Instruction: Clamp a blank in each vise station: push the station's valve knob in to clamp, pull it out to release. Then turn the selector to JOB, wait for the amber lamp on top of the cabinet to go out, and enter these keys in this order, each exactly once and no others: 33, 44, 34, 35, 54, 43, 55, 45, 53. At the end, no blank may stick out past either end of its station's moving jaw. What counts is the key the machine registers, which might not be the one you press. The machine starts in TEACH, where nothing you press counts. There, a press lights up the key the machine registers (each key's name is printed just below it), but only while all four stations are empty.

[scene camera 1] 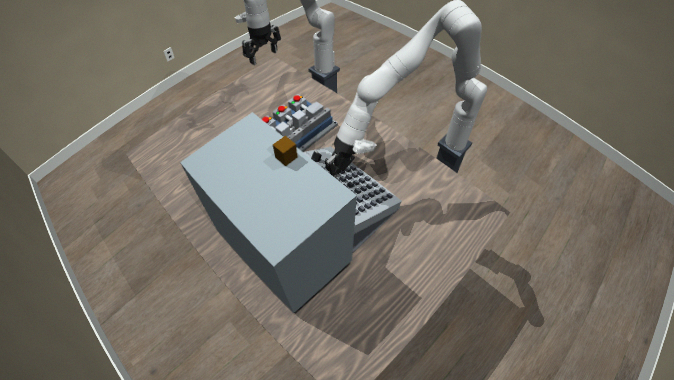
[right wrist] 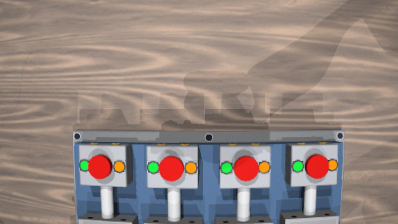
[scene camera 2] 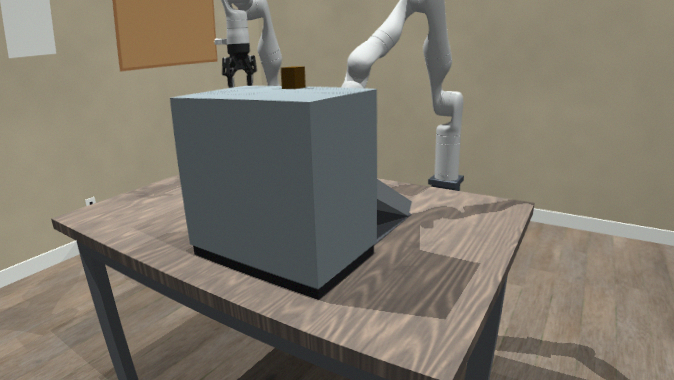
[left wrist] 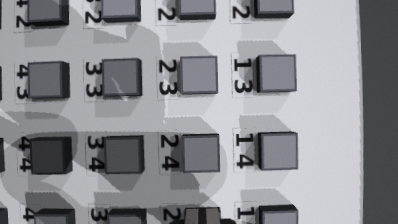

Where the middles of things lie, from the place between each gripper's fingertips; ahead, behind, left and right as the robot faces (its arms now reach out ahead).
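Keypad (scene camera 1: 387, 208): 90 mm below my left hand, 10 mm to the right of it, 20 mm behind it.
My right gripper: 300 mm above the keypad, 100 mm short of it, 410 mm to the right of it.
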